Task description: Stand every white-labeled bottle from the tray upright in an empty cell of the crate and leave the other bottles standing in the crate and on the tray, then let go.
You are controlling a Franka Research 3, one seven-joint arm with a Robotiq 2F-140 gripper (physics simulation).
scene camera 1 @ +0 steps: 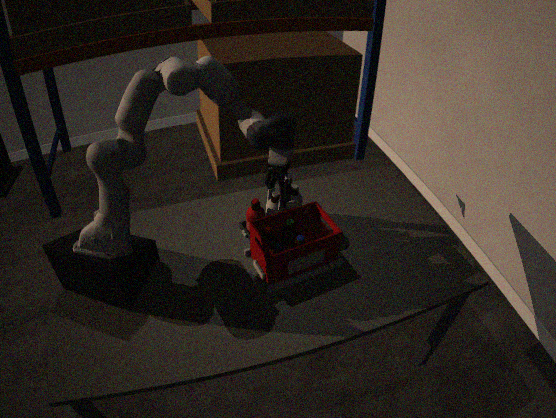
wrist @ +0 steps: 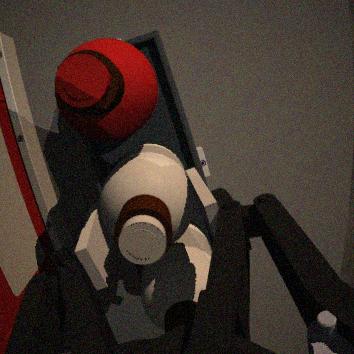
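My gripper (scene camera 1: 283,201) (wrist: 147,202) points down over the tray (wrist: 170,85), its pads against both sides of a white bottle with a brown neck (wrist: 157,175). It is shut on this bottle, which stands upright in the tray's middle. A second white bottle (wrist: 200,252) stands beside it, partly hidden by the fingers. A red bottle (scene camera 1: 255,215) (wrist: 135,95) stands at the tray's far end in the wrist view. The red crate (scene camera 1: 266,250) (wrist: 23,175) stands beside the tray; a green cap (scene camera 1: 290,221) and a blue cap (scene camera 1: 300,238) show inside. Its cells are too dark to tell.
The crate's raised walls lie close to the tray and the gripper. A large brown box (scene camera 1: 285,100) stands behind, under a rack with a blue post (scene camera 1: 367,95) and an orange beam (scene camera 1: 300,26). A pale wall (scene camera 1: 465,100) rises at the right.
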